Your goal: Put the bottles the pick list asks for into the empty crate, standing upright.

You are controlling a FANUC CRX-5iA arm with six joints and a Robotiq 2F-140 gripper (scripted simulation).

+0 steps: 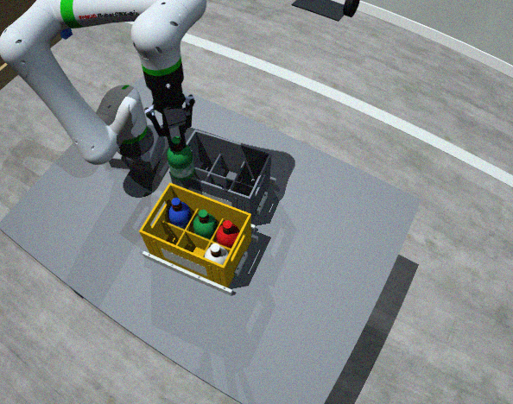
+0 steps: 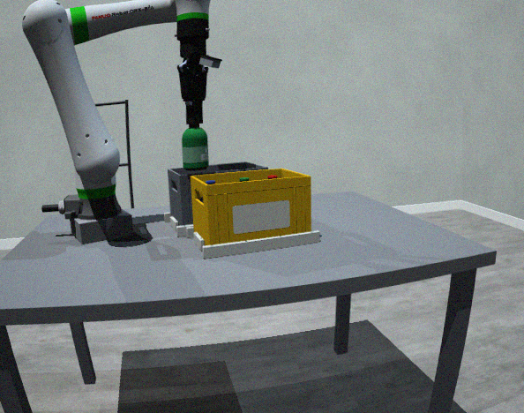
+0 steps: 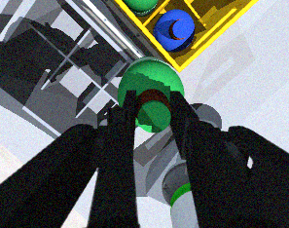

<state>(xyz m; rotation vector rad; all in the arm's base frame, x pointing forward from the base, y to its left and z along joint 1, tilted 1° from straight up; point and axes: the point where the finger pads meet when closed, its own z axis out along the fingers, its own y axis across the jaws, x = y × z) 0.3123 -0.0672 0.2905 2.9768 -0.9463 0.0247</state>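
My hand is 6 cm short of the grey crate, 10 cm to the right of it and 27 cm above it. From my hand the other things lie so: green bottle 13 cm ahead, 7 cm to the right, 26 cm below; yellow crate 13 cm ahead, 11 cm to the right, 27 cm below; blue bottle 3 cm ahead, 8 cm to the right, 26 cm below.
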